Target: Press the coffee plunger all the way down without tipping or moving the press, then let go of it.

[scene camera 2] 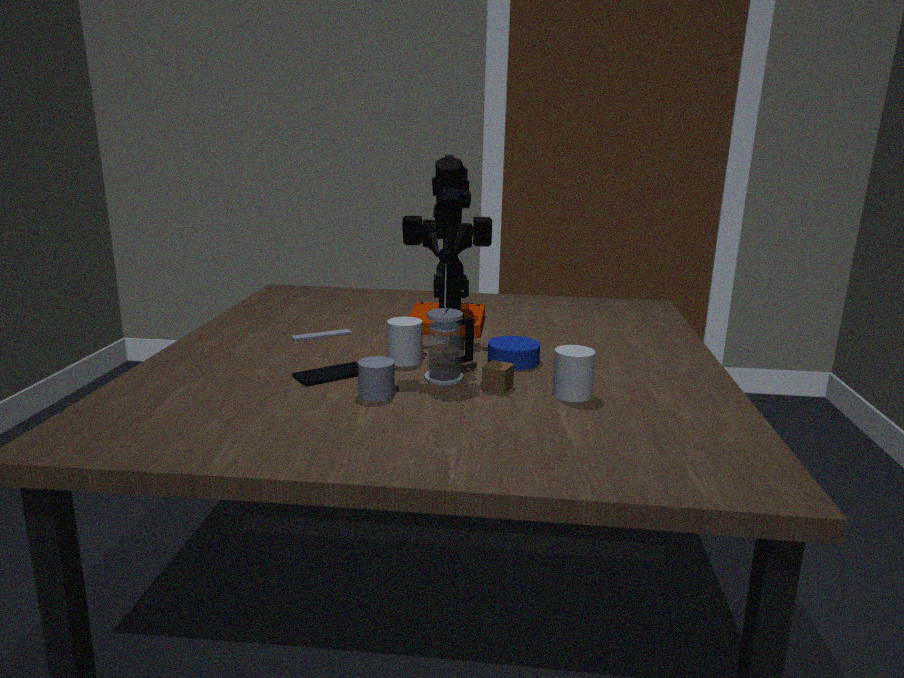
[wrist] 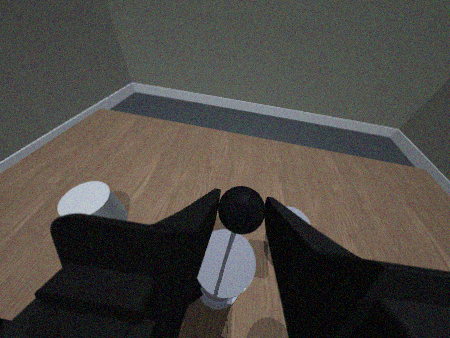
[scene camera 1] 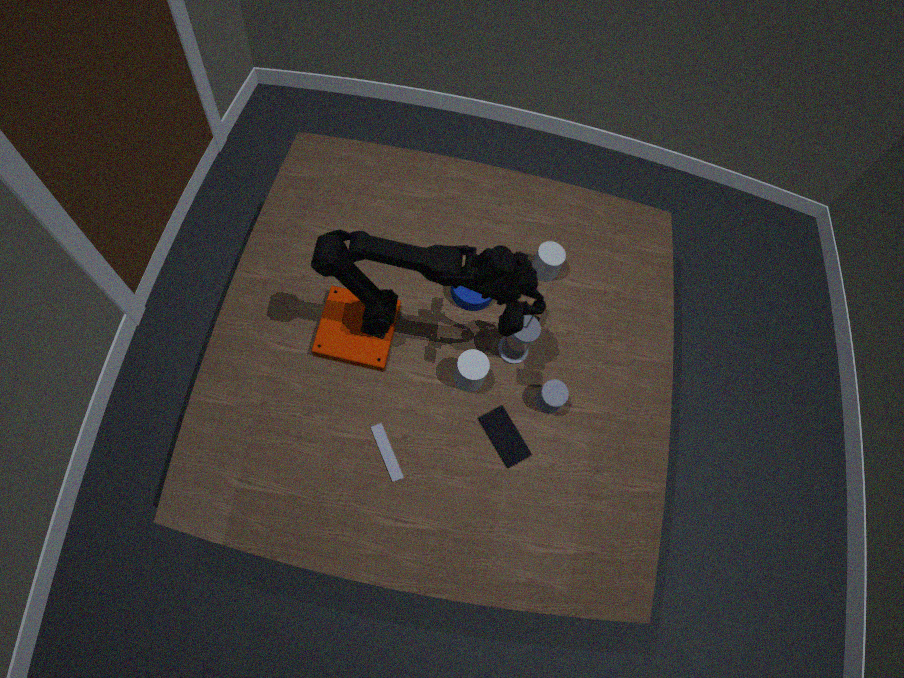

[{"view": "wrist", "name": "my gripper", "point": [242,198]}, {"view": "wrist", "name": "coffee press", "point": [228,268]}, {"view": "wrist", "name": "white cylinder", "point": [95,198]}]
